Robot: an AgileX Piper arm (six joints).
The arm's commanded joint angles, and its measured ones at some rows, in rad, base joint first. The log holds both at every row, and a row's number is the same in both.
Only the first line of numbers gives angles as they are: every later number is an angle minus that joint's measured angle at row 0.
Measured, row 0:
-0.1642 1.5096 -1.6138 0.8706 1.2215 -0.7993
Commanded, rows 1 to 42:
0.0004 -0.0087 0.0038 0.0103 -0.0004 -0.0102
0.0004 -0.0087 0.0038 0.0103 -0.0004 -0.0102
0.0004 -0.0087 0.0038 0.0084 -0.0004 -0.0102
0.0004 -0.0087 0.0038 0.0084 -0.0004 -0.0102
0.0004 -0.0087 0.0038 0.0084 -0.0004 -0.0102
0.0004 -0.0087 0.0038 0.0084 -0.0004 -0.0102
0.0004 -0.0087 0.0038 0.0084 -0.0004 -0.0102
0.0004 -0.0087 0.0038 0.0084 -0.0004 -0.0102
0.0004 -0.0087 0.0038 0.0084 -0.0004 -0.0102
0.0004 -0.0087 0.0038 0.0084 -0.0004 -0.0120
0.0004 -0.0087 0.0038 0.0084 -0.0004 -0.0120
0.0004 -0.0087 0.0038 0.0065 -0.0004 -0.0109
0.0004 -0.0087 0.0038 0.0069 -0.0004 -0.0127
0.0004 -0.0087 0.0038 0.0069 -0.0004 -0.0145
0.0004 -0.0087 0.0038 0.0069 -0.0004 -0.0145
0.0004 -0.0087 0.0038 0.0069 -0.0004 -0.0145
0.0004 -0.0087 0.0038 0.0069 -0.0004 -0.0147
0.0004 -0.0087 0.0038 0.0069 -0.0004 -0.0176
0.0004 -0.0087 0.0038 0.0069 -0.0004 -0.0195
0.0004 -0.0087 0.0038 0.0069 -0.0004 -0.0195
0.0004 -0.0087 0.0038 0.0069 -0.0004 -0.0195
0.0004 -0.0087 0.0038 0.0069 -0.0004 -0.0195
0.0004 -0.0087 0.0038 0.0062 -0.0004 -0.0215
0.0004 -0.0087 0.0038 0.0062 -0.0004 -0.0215
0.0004 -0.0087 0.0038 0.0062 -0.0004 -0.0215
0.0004 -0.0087 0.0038 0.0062 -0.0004 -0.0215
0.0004 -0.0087 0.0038 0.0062 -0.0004 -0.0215
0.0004 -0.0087 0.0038 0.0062 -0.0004 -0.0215
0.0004 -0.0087 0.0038 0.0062 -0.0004 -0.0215
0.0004 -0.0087 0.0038 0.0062 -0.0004 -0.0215
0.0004 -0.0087 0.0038 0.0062 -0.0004 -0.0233
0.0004 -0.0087 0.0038 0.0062 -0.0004 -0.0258
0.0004 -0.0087 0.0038 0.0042 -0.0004 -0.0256
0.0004 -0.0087 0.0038 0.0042 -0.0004 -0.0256
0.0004 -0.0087 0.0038 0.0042 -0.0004 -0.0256
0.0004 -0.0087 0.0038 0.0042 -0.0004 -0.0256
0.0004 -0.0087 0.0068 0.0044 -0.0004 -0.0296
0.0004 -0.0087 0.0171 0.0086 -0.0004 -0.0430
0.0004 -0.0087 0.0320 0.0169 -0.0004 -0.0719
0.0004 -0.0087 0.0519 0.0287 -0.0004 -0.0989
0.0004 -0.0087 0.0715 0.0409 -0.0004 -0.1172
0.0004 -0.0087 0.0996 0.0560 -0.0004 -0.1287
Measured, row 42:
0.0000 0.0000 0.0297 0.0101 0.0000 -0.0560
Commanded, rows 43 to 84:
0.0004 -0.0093 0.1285 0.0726 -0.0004 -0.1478
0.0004 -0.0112 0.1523 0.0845 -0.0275 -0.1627
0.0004 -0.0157 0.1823 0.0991 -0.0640 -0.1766
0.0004 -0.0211 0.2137 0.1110 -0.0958 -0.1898
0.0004 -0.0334 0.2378 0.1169 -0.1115 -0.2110
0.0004 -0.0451 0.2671 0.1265 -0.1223 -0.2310
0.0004 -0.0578 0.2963 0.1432 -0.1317 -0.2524
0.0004 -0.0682 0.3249 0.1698 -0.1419 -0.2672
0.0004 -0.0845 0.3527 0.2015 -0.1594 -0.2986
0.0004 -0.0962 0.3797 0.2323 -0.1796 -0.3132
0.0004 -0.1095 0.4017 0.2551 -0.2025 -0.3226
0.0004 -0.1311 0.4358 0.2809 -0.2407 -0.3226
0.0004 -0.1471 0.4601 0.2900 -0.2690 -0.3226
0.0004 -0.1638 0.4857 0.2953 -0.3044 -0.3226
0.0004 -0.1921 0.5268 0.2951 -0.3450 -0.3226
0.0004 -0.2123 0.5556 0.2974 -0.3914 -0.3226
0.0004 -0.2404 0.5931 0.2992 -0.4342 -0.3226
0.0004 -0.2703 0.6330 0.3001 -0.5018 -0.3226
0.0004 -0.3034 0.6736 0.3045 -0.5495 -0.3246
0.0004 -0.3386 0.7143 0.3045 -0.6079 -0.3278
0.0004 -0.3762 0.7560 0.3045 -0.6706 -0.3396
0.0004 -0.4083 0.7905 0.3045 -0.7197 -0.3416
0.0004 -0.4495 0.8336 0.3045 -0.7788 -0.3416
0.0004 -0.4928 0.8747 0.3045 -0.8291 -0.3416
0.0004 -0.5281 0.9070 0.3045 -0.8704 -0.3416
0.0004 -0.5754 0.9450 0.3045 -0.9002 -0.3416
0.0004 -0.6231 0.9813 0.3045 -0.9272 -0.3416
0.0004 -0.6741 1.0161 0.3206 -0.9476 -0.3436
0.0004 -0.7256 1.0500 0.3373 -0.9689 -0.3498
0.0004 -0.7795 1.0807 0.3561 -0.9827 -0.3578
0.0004 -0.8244 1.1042 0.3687 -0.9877 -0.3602
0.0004 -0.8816 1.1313 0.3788 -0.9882 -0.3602
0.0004 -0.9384 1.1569 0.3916 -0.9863 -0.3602
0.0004 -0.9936 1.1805 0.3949 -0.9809 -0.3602
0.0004 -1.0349 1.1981 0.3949 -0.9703 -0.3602
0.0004 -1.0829 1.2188 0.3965 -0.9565 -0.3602
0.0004 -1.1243 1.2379 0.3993 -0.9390 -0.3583
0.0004 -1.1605 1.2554 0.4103 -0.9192 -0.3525
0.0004 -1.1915 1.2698 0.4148 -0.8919 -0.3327
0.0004 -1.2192 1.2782 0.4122 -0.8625 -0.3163
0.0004 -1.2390 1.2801 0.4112 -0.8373 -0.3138
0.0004 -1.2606 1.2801 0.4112 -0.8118 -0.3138
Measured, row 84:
0.0000 -1.1768 1.2586 0.4060 -0.9084 -0.3343
